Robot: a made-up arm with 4 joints. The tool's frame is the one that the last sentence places. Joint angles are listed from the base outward.
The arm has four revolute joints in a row. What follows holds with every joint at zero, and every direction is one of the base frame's. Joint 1 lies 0.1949 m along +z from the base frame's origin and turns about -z. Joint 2 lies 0.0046 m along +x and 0.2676 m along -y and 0.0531 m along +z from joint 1 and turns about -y. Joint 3 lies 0.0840 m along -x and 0.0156 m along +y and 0.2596 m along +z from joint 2 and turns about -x. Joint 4 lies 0.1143 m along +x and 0.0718 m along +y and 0.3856 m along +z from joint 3 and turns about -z. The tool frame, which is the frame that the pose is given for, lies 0.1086 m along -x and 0.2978 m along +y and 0.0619 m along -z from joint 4; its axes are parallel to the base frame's.
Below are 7 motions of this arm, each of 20 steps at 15 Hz.
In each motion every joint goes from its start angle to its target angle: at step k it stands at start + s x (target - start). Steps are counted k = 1, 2, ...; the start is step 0. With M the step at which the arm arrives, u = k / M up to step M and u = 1 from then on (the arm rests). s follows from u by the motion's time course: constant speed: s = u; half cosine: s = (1 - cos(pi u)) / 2; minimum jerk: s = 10 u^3 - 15 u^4 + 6 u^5.
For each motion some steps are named. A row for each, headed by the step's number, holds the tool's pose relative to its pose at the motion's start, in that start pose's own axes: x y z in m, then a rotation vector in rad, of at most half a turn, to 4 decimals.
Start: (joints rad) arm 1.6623 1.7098 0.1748 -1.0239
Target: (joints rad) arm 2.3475 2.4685 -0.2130 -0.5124
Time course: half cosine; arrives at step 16
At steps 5, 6, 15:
5: 0.0288 0.1133 -0.0243 -0.1765 -0.0456 -0.1020
6: 0.0373 0.1536 -0.0397 -0.2431 -0.0696 -0.1305
15: 0.0206 0.3748 -0.2231 -0.6614 -0.3374 -0.1337

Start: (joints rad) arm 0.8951 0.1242 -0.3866 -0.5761
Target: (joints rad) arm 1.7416 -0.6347 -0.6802 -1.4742
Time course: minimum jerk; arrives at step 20
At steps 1, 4, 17, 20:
1: 0.0002 -0.0002 0.0002 0.0004 0.0003 -0.0002
4: 0.0093 -0.0086 0.0086 0.0222 0.0112 -0.0099
17: -0.1188 -0.1990 0.0428 0.3865 -0.2784 -0.2082
20: -0.1301 -0.2009 0.0389 0.3914 -0.2986 -0.2143

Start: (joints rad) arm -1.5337 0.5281 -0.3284 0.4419
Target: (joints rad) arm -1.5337 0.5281 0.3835 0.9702
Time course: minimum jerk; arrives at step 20
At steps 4, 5, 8, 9, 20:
4: 0.0036 0.0149 -0.0162 -0.0370 -0.0182 -0.0306
5: 0.0067 0.0261 -0.0293 -0.0657 -0.0333 -0.0547
8: 0.0243 0.0708 -0.0930 -0.1957 -0.1135 -0.1670
9: 0.0331 0.0858 -0.1203 -0.2475 -0.1515 -0.2134
20: 0.1087 0.1329 -0.2940 -0.5478 -0.4671 -0.5056

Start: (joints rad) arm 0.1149 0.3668 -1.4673 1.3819
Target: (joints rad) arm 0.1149 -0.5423 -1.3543 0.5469
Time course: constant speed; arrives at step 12
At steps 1, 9, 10, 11, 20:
1: 0.0072 0.0278 -0.0048 -0.0101 -0.0074 -0.0057
9: 0.1375 0.2230 -0.0576 -0.1237 -0.0232 -0.0494
10: 0.1619 0.2416 -0.0653 -0.1402 -0.0184 -0.0546
11: 0.1877 0.2584 -0.0730 -0.1567 -0.0119 -0.0599
20: 0.2149 0.2734 -0.0807 -0.1730 -0.0037 -0.0651

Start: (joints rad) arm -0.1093 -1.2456 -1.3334 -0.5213
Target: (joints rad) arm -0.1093 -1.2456 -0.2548 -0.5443
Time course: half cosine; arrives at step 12
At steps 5, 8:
5: 0.0494 0.0896 -0.1321 -0.3458 0.2005 0.0084
8: 0.0696 0.1282 -0.2969 -0.6980 0.4089 0.0163

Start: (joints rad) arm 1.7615 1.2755 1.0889 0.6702
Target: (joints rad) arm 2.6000 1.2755 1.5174 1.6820
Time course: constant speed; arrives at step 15
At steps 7, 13, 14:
7: 0.1001 0.1011 -0.1027 -0.4426 -0.3905 -0.5013
13: 0.1904 0.1029 -0.1346 -0.6842 -0.8908 -0.8499
14: 0.2017 0.1010 -0.1324 -0.7091 -0.9872 -0.8959

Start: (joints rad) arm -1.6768 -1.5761 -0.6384 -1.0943
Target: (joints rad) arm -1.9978 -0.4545 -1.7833 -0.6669
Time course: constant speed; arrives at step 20
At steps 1, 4, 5, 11, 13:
1: -0.0243 0.0228 -0.0081 -0.0195 -0.0569 0.0136
4: -0.1017 0.0785 -0.0380 -0.0567 -0.2212 0.0734
5: -0.1287 0.0924 -0.0495 -0.0618 -0.2730 0.0992
11: -0.2943 0.1193 -0.1230 -0.0154 -0.5350 0.3070
13: -0.3468 0.1058 -0.1455 0.0287 -0.5978 0.3922

